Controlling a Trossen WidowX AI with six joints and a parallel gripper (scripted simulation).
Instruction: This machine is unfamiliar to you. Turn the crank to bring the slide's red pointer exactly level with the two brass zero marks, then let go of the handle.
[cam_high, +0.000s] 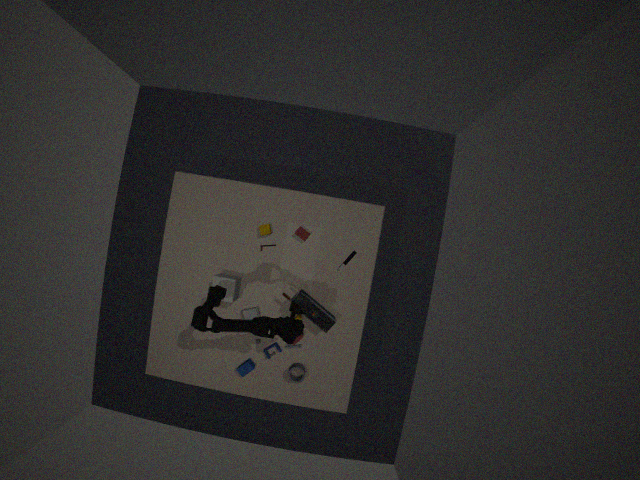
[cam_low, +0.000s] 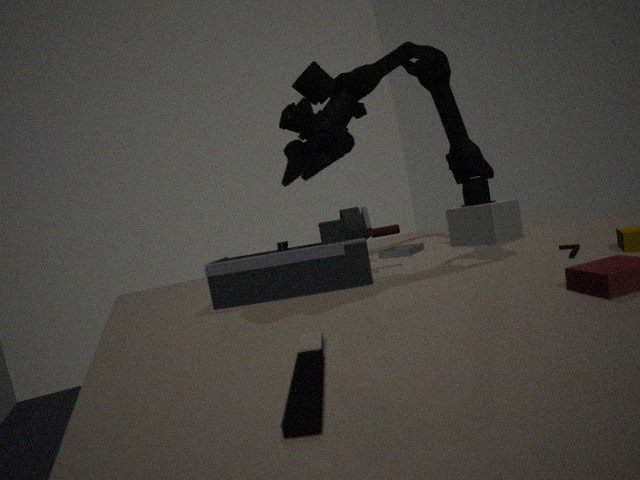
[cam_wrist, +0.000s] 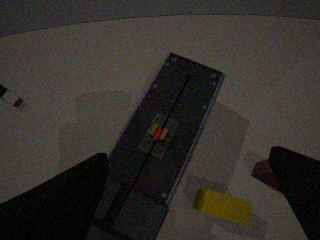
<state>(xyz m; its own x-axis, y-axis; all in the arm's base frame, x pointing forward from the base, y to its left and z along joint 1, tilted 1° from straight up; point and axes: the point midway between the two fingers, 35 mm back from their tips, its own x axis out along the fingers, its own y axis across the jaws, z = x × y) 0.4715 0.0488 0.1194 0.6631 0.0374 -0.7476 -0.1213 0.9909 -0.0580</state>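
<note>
Now: gripper tip 14 cm past the brown crank handle, 6 cm to the right of it and 11 cm above it. Round my gripper tip: red pointer: 4 cm ahead, 2 cm to the left, 11 cm below; then grey plate: 30 cm behind, 15 cm to the right, 19 cm below; then blue piece: 22 cm behind, 46 cm to the right, 17 cm below.
</note>
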